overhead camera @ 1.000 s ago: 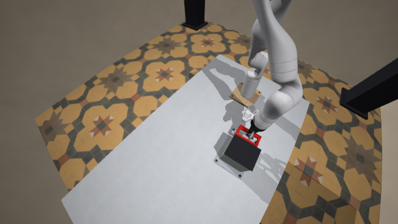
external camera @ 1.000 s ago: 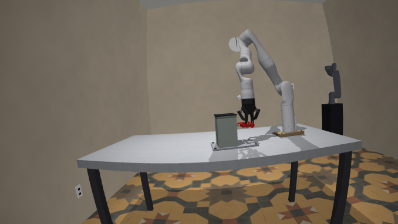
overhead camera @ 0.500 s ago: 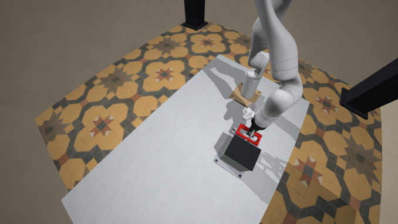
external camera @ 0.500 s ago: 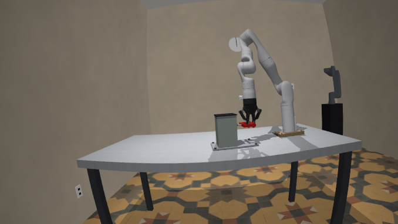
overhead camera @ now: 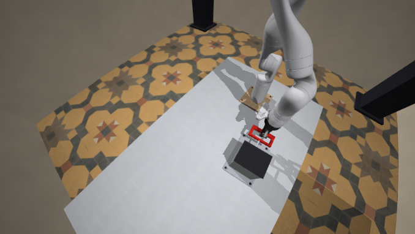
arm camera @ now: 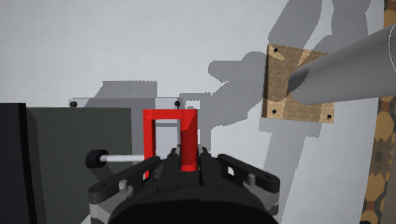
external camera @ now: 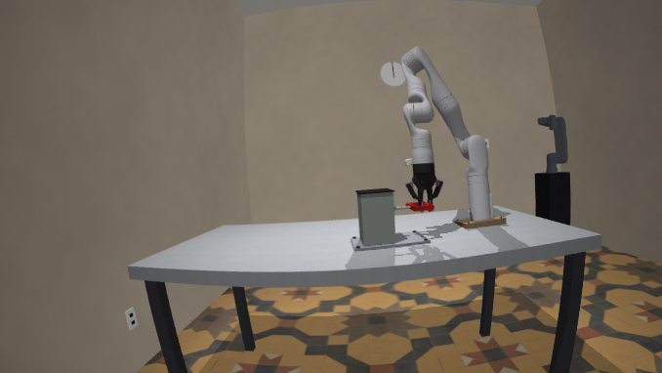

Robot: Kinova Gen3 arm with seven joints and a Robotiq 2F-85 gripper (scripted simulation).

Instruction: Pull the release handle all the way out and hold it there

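The red handle is 5 cm ahead of my hand.
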